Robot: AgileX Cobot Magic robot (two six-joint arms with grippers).
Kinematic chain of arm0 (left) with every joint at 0, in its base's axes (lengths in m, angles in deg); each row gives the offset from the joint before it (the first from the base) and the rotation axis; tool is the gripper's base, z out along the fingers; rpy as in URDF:
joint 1: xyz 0 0 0.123 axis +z
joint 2: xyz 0 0 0 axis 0.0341 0.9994 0
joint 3: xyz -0.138 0.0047 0.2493 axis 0.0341 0.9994 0
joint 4: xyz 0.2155 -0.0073 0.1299 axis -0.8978 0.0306 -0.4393
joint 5: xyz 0 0 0 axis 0.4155 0.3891 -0.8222
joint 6: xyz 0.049 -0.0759 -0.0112 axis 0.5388 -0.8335 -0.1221
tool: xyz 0 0 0 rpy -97.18 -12.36 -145.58
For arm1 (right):
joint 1: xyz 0 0 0.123 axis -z
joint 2: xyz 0 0 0 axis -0.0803 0.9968 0
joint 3: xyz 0.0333 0.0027 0.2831 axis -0.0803 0.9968 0
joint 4: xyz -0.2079 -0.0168 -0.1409 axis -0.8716 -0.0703 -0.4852
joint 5: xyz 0 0 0 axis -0.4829 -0.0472 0.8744
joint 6: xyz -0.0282 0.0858 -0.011 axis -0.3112 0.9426 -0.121
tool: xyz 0 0 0 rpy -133.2 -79.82 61.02
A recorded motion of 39 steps. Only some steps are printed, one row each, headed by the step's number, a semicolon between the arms.
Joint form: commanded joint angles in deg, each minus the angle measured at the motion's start. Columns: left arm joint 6, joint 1, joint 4, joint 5, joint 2, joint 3; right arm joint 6, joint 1, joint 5, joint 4, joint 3, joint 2.
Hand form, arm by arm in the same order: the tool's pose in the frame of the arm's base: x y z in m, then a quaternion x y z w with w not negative. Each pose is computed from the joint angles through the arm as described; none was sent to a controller.
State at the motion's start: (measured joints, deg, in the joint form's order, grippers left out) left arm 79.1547 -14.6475 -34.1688 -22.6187 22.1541 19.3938; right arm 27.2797 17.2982 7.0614 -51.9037 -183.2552 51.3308
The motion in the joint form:
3: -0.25 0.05 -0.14 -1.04 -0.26 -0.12; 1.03 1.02 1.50 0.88 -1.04 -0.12
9: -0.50 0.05 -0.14 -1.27 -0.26 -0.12; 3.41 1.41 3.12 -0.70 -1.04 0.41
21: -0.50 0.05 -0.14 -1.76 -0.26 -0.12; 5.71 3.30 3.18 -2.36 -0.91 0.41
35: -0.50 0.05 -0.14 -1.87 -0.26 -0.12; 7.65 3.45 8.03 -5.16 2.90 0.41
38: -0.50 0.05 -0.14 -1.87 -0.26 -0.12; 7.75 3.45 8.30 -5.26 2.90 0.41
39: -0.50 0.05 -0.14 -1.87 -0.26 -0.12; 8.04 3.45 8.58 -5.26 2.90 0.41
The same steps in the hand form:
3: 0.2482 -0.1055 0.2960 0.24298 0.89503 -0.18805 0.32330; 0.4999 -0.0686 0.1450 0.01610 0.94997 0.27308 0.15075
9: 0.2485 -0.1054 0.2962 0.24036 0.89521 -0.18821 0.32467; 0.5009 -0.0749 0.1391 0.03961 0.95330 0.25908 0.15009
21: 0.2492 -0.1053 0.2966 0.23894 0.89445 -0.18704 0.32845; 0.4970 -0.0931 0.1371 0.06955 0.95551 0.24743 0.14473
35: 0.2493 -0.1052 0.2967 0.23862 0.89428 -0.18678 0.32930; 0.4925 -0.0987 0.1183 0.09727 0.96091 0.21799 0.14029
38: 0.2493 -0.1052 0.2967 0.23862 0.89428 -0.18678 0.32930; 0.4928 -0.0990 0.1183 0.09832 0.96091 0.21643 0.14195
39: 0.2493 -0.1052 0.2967 0.23862 0.89428 -0.18678 0.32930; 0.4932 -0.0992 0.1183 0.10136 0.96050 0.21579 0.14354

